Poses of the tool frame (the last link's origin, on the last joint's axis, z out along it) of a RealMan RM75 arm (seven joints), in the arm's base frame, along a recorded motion.
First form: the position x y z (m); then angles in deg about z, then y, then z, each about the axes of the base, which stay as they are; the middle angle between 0 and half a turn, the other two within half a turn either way.
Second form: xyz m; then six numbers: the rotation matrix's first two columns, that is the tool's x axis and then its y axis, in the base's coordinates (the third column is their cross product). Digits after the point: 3 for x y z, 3 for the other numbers.
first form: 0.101 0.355 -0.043 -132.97 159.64 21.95
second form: 0.101 0.355 -0.043 0.866 -0.440 0.237 -0.381 -0.889 -0.255
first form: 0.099 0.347 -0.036 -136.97 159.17 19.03
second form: 0.099 0.347 -0.036 0.868 -0.422 0.260 -0.365 -0.899 -0.243
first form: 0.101 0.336 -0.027 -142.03 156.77 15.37
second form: 0.101 0.336 -0.027 0.862 -0.401 0.311 -0.336 -0.910 -0.243
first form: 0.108 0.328 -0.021 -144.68 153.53 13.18
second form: 0.108 0.328 -0.021 0.843 -0.396 0.364 -0.318 -0.912 -0.258
